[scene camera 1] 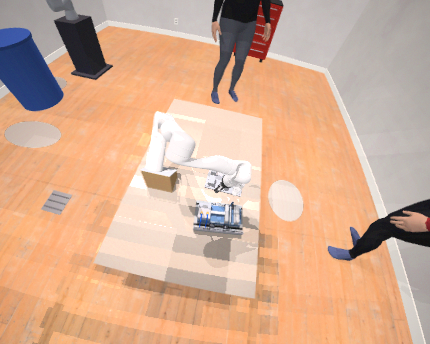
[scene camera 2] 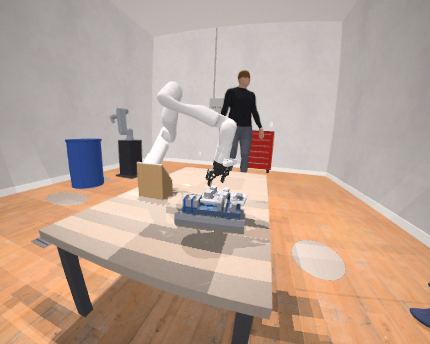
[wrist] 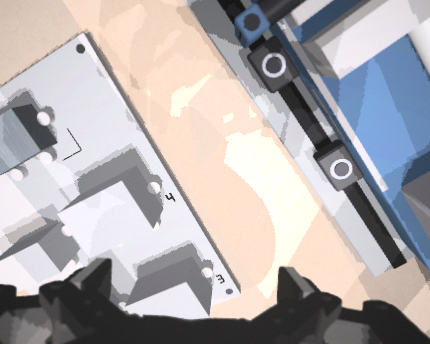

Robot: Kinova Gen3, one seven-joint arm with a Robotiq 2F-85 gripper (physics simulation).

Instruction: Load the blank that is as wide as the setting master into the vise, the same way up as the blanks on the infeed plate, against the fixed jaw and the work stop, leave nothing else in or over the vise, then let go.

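Seen in the pictures: gripper, fingertip midpoint: (scene camera 1: 220,185) (scene camera 2: 215,184) (wrist: 194,280); arm's base, origin of the base link: (scene camera 1: 154,169) (scene camera 2: 150,168).
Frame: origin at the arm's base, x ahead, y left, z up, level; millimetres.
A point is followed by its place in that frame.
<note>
My gripper (scene camera 1: 218,189) @[x 403, y 47, z -52 mm] (scene camera 2: 216,179) @[x 403, y 47, z -52 mm] (wrist: 194,280) @[x 403, y 47, z -52 mm] is open and empty, above the table beside the infeed plate's corner. The white infeed plate (wrist: 75,75) @[x 535, y 94, z -159 mm] (scene camera 1: 239,190) bears pale blanks at different spots. One pale blank (wrist: 100,215) @[x 437, y 118, z -123 mm] sits by the "4" mark, another blank (wrist: 170,301) @[x 347, y 109, z -123 mm] by the "3" mark, and a third blank (wrist: 25,265) @[x 425, y 202, z -123 mm] further left. A dark steel-grey block (wrist: 15,137) @[x 515, y 149, z -134 mm] sits between white pins near an L-shaped mark. The blue vise (scene camera 1: 217,209) @[x 423, y -87, z -107 mm] (scene camera 2: 227,212) @[x 527, y -151, z -109 mm] (wrist: 375,95) @[x 438, y -81, z -107 mm] shows partly in the wrist view; its work stop and most of its jaw space are hidden or too small to tell.
A black rail with two dark square blocks (wrist: 273,65) @[x 477, y -38, z -130 mm] (wrist: 341,169) @[x 394, y -53, z -129 mm] and a small blue piece (wrist: 251,22) @[x 501, y -31, z -68 mm] runs along the vise's near side. A brown box-shaped block (scene camera 1: 160,181) @[x 49, y -43, z -44 mm] (scene camera 2: 152,181) @[x 48, y -43, z -63 mm] stands by the arm's base on the table (scene camera 1: 150,245) @[x 112, y -384, z -167 mm] (scene camera 2: 125,235) @[x 199, y -404, z -167 mm]. People stand beyond the table.
</note>
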